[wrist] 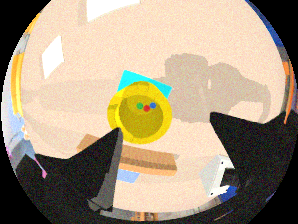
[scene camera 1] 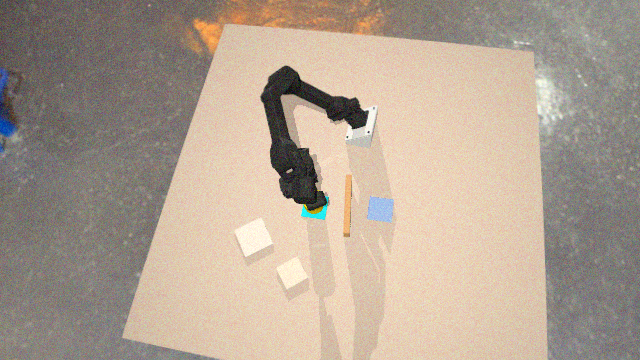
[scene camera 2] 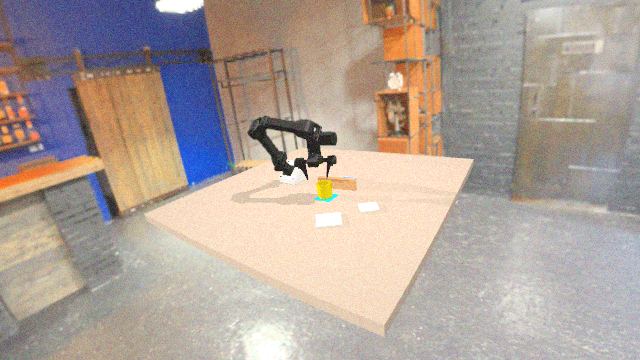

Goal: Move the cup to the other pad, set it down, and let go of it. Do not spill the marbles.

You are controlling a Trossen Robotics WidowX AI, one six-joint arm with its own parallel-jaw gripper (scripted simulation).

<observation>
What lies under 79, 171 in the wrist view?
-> The gripper.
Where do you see a yellow cup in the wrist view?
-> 138, 127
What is the gripper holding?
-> Nothing.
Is the gripper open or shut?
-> Open.
</observation>
